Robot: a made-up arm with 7 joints. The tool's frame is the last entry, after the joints.
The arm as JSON. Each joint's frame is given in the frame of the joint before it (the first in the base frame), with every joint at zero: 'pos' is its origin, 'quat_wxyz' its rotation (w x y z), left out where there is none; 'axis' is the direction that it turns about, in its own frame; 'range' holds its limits. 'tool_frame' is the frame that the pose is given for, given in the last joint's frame.
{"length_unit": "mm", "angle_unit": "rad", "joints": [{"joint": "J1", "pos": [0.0, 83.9, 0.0], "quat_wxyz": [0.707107, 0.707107, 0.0, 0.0], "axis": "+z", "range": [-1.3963, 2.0]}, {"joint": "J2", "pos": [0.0, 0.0, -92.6], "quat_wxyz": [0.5, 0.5, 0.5, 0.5], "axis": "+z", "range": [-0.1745, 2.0]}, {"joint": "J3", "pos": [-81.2, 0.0, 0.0], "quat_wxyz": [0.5, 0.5, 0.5, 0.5], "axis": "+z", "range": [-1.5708, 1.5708]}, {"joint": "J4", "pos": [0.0, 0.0, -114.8], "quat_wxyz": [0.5, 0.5, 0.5, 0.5], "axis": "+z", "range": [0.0, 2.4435]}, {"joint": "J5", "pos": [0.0, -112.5, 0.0], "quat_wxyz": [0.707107, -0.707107, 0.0, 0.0], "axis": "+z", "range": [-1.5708, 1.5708]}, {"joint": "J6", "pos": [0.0, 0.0, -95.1], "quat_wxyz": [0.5, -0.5, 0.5, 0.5], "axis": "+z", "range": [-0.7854, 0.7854]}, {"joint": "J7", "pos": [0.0, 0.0, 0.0], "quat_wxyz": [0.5, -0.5, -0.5, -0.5], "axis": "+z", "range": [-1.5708, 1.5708]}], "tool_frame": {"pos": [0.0, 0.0, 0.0], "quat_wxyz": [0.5, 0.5, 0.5, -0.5]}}
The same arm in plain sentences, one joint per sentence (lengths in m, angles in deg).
The arm has seven revolute joints in a row. What follows holds with every joint at zero, and every direction is one of the base frame's.
Joint 1 is mounted 0.0839 m along +y from the base frame's origin and turns about -y, from -80 to 114.59 deg.
Joint 2 is mounted 0.0926 m along +y from joint 1 and turns about +x, from -10 to 114.59 deg.
Joint 3 is mounted 0.0812 m along -z from joint 2 and turns about +z, from -90 to 90 deg.
Joint 4 is mounted 0.1148 m along -z from joint 3 and turns about -y, from 0 to 140 deg.
Joint 5 is mounted 0.1125 m along -z from joint 4 and turns about +z, from -90 to 90 deg.
Joint 6 is mounted 0.0951 m along -z from joint 5 and turns about +y, from -45 to 45 deg.
Joint 7 is mounted at the same point as joint 6 and turns about -x, from -90 to 90 deg.
The tool frame, which is the frame that the pose is given for, is mounted at the same point as joint 7; its axes are parallel to the base frame's.

